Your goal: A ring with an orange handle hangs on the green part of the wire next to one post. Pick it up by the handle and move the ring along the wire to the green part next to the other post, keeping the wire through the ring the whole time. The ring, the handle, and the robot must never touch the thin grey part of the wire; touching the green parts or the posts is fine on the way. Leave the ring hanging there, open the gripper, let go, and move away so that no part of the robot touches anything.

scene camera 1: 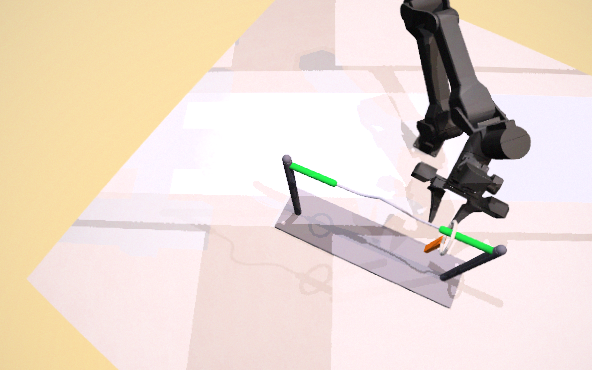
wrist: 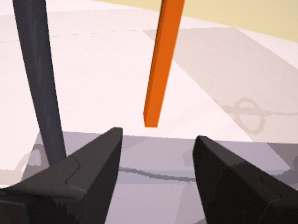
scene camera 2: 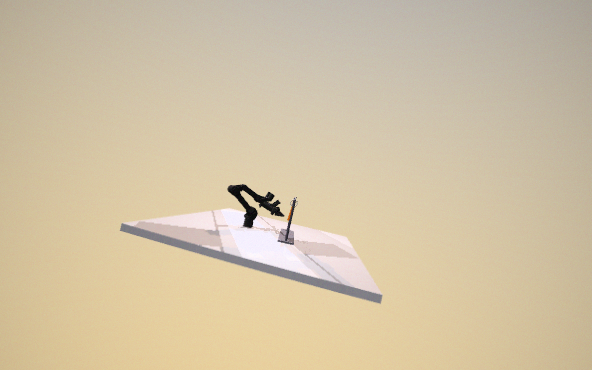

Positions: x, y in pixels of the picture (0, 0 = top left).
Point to a wire frame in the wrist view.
155, 172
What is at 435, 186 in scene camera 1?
My gripper.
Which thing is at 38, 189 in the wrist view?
My gripper.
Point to a wire frame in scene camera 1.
398, 258
